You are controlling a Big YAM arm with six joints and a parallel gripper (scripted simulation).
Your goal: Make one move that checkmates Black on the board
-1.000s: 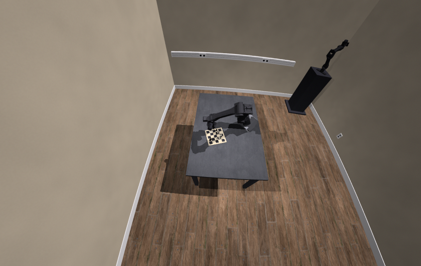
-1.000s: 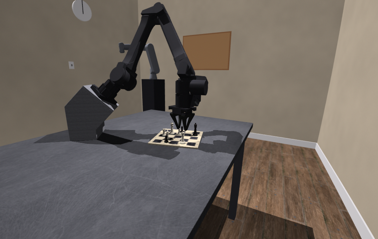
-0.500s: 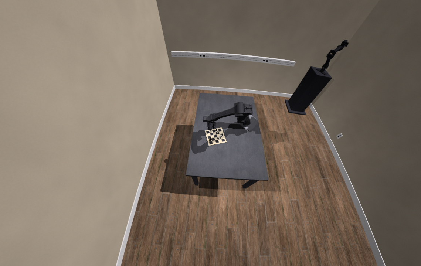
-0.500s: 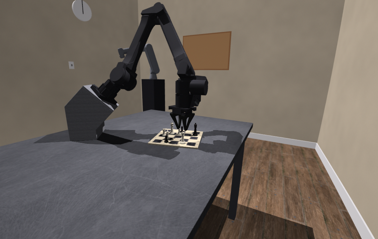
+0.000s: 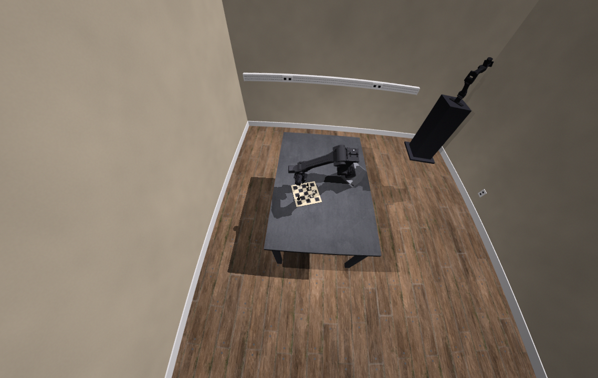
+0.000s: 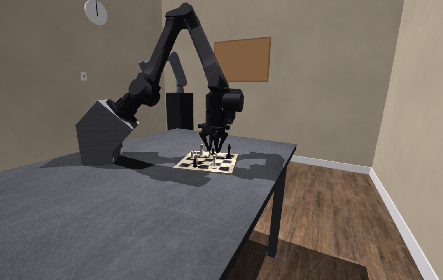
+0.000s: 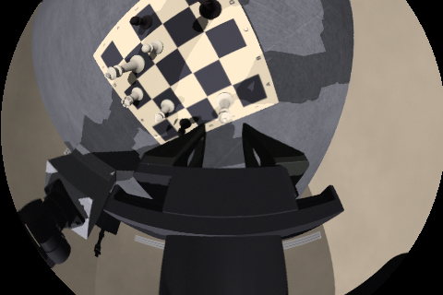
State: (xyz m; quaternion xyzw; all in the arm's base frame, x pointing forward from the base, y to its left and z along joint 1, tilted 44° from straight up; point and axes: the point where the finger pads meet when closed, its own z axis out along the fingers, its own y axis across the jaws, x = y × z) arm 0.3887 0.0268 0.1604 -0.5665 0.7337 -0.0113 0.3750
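Now: the chessboard 60 mm behind my hand, 60 mm to the left of it and 70 mm below it. The rest, counted from my hand: tall white piece: 110 mm behind, 80 mm to the left, 40 mm below; then black king: 120 mm to the left, 40 mm below.
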